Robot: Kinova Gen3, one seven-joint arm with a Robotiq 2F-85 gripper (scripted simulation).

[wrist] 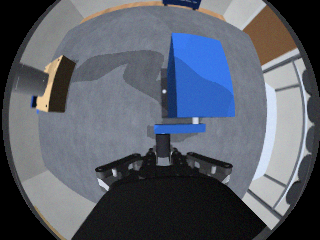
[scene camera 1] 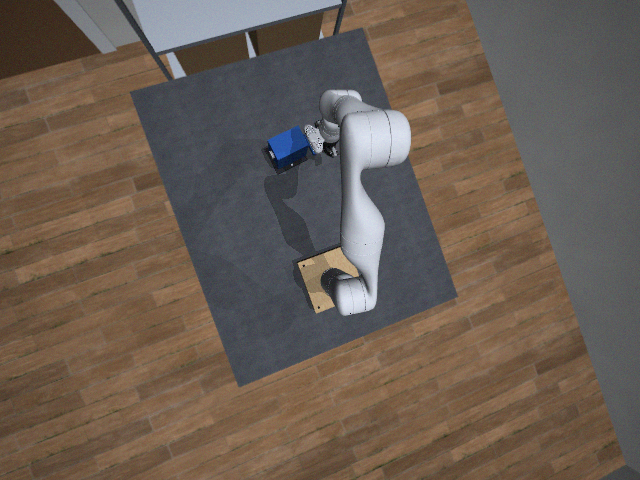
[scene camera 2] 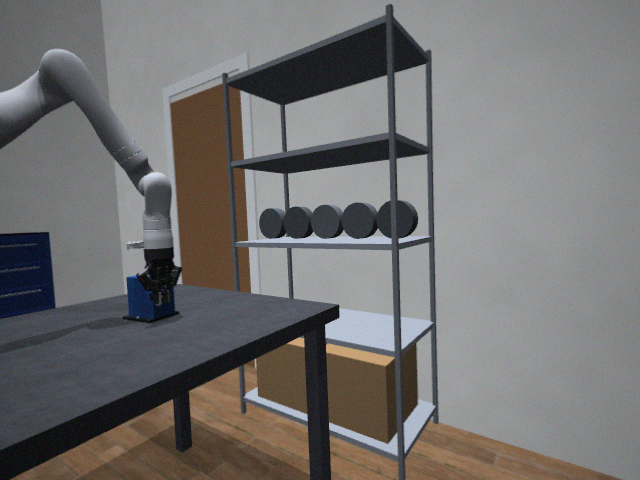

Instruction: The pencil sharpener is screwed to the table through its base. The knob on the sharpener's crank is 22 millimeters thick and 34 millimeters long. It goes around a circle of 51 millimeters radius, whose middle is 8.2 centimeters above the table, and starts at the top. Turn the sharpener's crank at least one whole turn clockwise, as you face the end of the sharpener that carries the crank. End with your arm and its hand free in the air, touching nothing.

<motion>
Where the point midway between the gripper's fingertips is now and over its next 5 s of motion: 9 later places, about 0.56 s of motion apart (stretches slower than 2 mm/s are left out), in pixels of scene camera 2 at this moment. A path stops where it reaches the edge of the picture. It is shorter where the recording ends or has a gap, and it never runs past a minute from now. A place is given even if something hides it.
My gripper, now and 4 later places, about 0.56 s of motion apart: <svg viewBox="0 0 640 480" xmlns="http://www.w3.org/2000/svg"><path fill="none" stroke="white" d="M162 304L162 301L165 291L173 284L176 283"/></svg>
</motion>
